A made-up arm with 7 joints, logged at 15 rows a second.
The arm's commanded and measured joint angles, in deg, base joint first. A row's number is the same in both.
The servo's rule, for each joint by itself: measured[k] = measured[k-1] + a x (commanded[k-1-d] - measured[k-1]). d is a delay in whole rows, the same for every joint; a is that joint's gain. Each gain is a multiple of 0.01, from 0.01 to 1. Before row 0 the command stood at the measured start. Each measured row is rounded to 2 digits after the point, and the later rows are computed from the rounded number. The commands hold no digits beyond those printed.
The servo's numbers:
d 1
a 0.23 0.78 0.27 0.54 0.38 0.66 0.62
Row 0, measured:
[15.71, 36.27, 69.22, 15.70, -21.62, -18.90, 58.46]
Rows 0 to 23, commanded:
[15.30, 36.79, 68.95, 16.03, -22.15, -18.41, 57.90]
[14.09, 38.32, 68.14, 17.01, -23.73, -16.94, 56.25]
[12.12, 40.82, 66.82, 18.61, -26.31, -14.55, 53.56]
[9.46, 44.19, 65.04, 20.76, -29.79, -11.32, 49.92]
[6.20, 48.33, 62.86, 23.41, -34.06, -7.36, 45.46]
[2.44, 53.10, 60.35, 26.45, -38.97, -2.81, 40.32]
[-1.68, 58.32, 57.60, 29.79, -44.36, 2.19, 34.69]
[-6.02, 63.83, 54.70, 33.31, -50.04, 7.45, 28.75]
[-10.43, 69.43, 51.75, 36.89, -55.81, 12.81, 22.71]
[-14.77, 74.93, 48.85, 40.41, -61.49, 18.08, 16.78]
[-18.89, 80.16, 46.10, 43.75, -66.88, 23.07, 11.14]
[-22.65, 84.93, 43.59, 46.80, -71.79, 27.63, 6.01]
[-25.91, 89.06, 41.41, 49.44, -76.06, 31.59, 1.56]
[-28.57, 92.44, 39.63, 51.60, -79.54, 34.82, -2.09]
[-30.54, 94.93, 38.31, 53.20, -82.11, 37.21, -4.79]
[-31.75, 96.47, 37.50, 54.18, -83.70, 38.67, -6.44]
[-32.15, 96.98, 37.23, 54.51, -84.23, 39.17, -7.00]
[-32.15, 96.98, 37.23, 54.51, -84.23, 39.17, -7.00]
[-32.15, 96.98, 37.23, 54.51, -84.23, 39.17, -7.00]
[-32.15, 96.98, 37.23, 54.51, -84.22, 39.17, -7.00]
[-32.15, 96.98, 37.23, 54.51, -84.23, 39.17, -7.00]
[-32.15, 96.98, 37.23, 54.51, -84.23, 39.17, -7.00]
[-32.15, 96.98, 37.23, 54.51, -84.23, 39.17, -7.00]
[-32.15, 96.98, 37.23, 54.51, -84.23, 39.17, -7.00]
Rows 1 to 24, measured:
[15.71, 36.27, 69.22, 15.70, -21.62, -18.90, 58.46]
[15.62, 36.68, 69.15, 15.88, -21.82, -18.58, 58.11]
[15.27, 37.96, 68.88, 16.49, -22.55, -17.50, 56.96]
[14.55, 40.19, 68.32, 17.63, -23.98, -15.55, 54.85]
[13.38, 43.31, 67.43, 19.32, -26.19, -12.76, 51.79]
[11.73, 47.23, 66.20, 21.53, -29.18, -9.20, 47.87]
[9.59, 51.81, 64.62, 24.19, -32.90, -4.98, 43.19]
[7.00, 56.89, 62.72, 27.21, -37.25, -0.25, 37.92]
[4.01, 62.30, 60.55, 30.50, -42.11, 4.83, 32.23]
[0.69, 67.86, 58.17, 33.95, -47.32, 10.10, 26.33]
[-2.87, 73.37, 55.65, 37.44, -52.70, 15.37, 20.41]
[-6.55, 78.67, 53.07, 40.85, -58.09, 20.45, 14.66]
[-10.25, 83.55, 50.51, 44.06, -63.30, 25.19, 9.30]
[-13.85, 87.85, 48.05, 46.97, -68.15, 29.41, 4.50]
[-17.24, 91.43, 45.78, 49.47, -72.48, 32.98, 0.41]
[-20.30, 94.16, 43.76, 51.48, -76.14, 35.77, -2.81]
[-22.93, 95.96, 42.07, 52.94, -79.01, 37.68, -5.06]
[-25.05, 96.76, 40.76, 53.79, -80.99, 38.66, -6.26]
[-26.68, 96.93, 39.81, 54.18, -82.22, 39.00, -6.72]
[-27.94, 96.97, 39.11, 54.36, -82.98, 39.11, -6.89]
[-28.91, 96.98, 38.60, 54.44, -83.45, 39.15, -6.96]
[-29.66, 96.98, 38.23, 54.48, -83.75, 39.16, -6.98]
[-30.23, 96.98, 37.96, 54.50, -83.93, 39.17, -6.99]
[-30.67, 96.98, 37.76, 54.51, -84.04, 39.17, -7.00]

